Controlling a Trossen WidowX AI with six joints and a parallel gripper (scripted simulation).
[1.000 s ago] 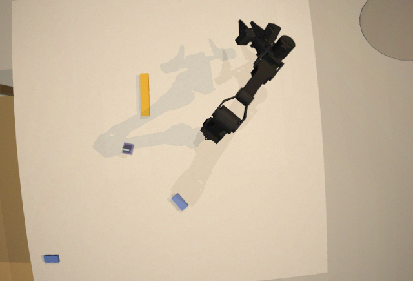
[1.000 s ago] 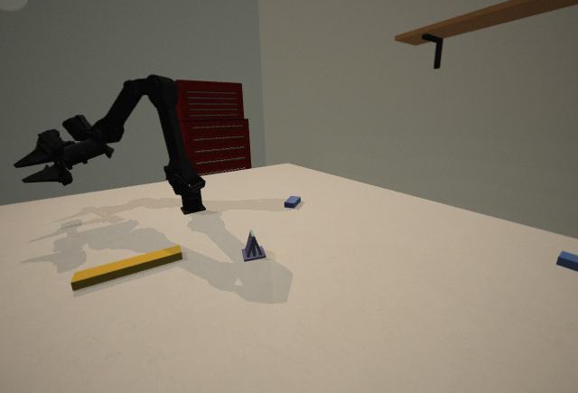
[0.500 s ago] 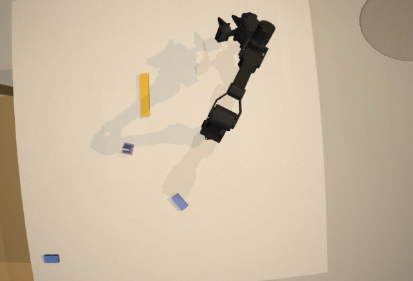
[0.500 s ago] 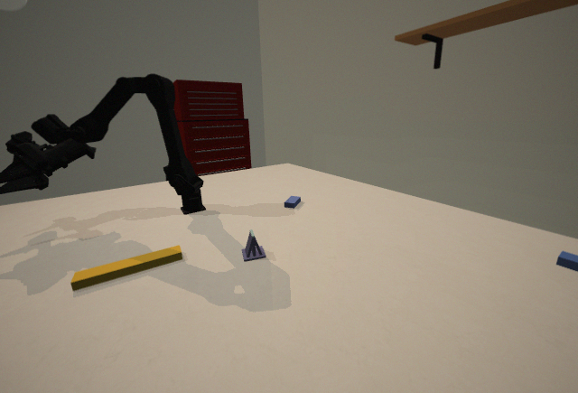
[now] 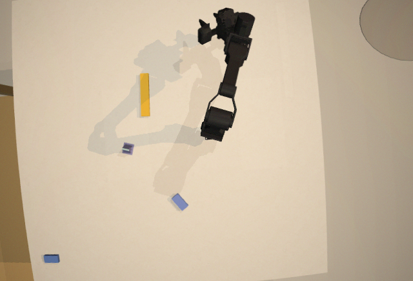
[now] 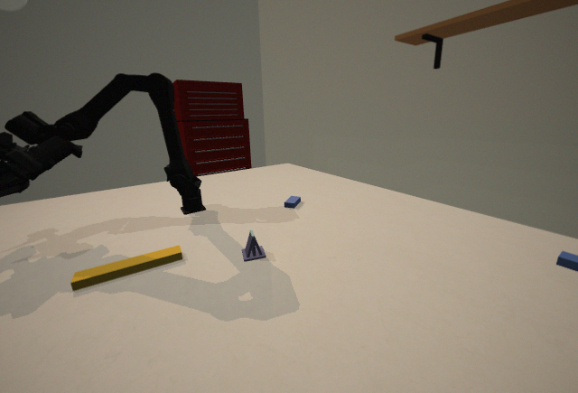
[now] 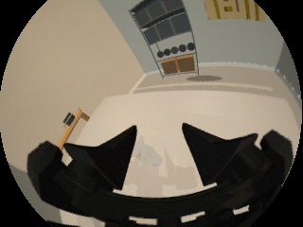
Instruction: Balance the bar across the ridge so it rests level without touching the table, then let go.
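Right now my gripper tip is 27 cm short of the yellow bar, 26 cm to the right of it and 11 cm above it. The rest, counted from my gripper tip: purple ridge (36 cm ahead, 47 cm to the left, 10 cm below).
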